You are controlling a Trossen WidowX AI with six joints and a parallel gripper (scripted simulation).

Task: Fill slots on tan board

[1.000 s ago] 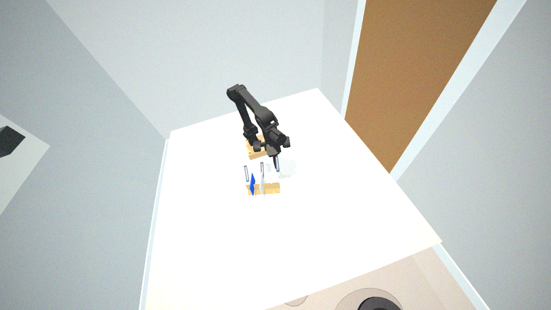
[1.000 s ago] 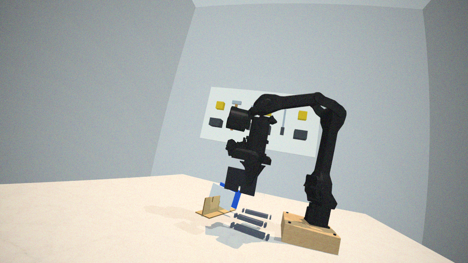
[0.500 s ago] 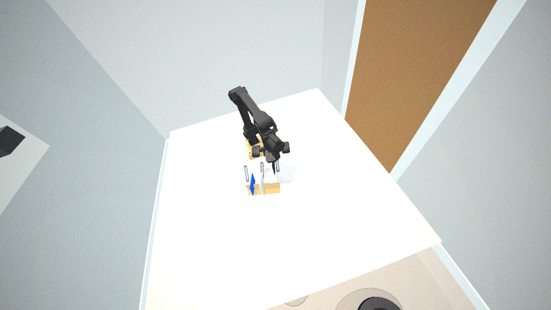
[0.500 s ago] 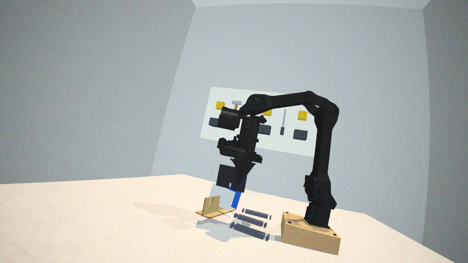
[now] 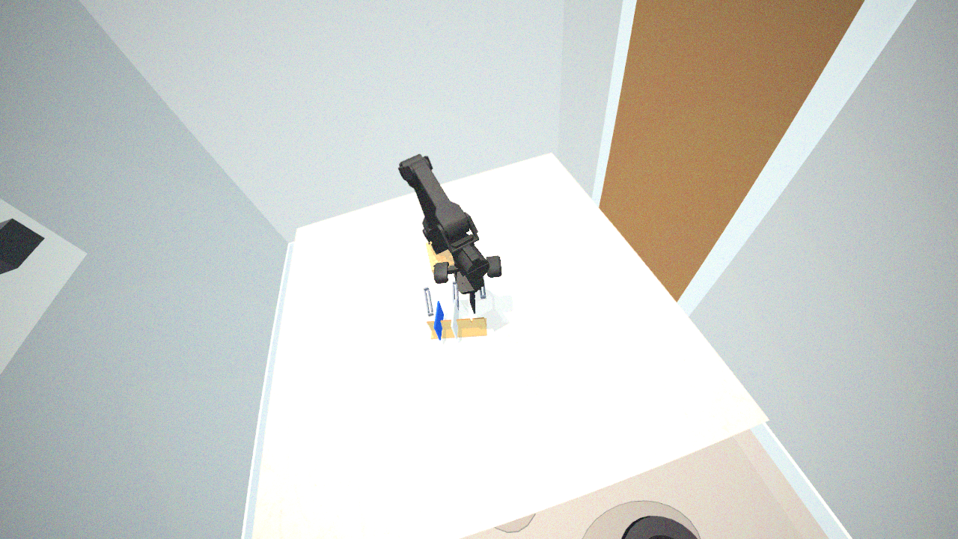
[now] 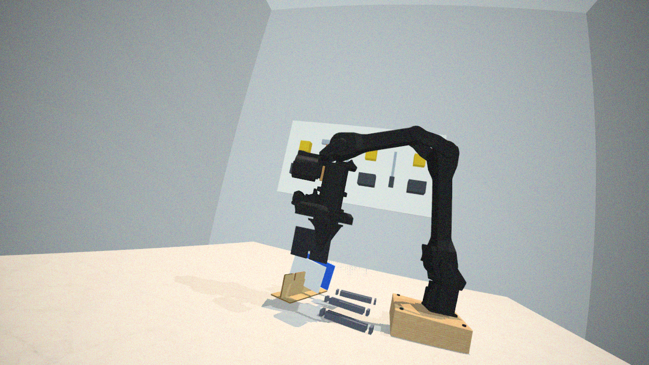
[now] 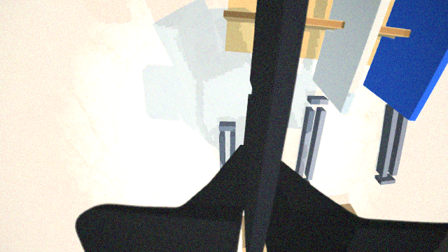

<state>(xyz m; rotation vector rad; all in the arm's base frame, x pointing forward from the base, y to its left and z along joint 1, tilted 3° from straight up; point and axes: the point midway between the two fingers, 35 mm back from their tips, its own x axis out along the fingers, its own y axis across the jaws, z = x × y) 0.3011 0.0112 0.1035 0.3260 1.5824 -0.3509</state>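
My gripper tip is now 3 cm short of the tan board, 9 cm to the left of it and 11 cm above it. Also, from my gripper tip: blue board: 1 cm ahead, 13 cm to the right, 8 cm below; black board: 3 cm ahead, 1 cm to the right.
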